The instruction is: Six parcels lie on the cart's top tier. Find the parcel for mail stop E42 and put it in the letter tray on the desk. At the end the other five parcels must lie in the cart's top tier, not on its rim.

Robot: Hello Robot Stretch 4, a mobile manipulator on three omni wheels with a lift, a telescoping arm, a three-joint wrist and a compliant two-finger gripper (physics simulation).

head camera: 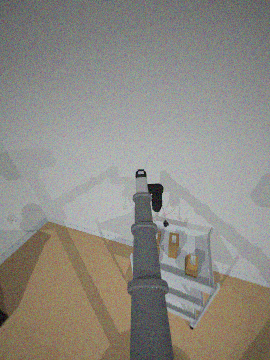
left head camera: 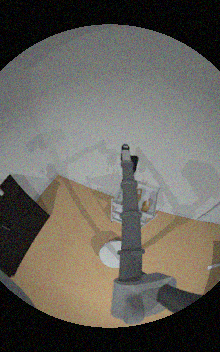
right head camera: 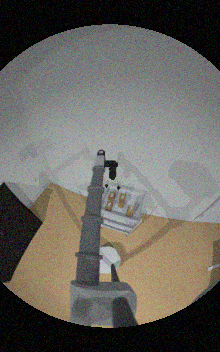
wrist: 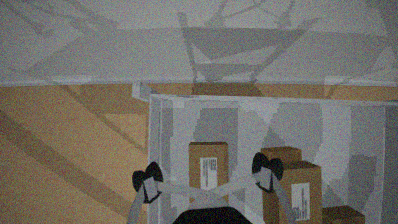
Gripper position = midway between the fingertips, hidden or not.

Observation:
In view: my gripper point(wrist: 207, 170) and a three-tier cart point(wrist: 345, 137).

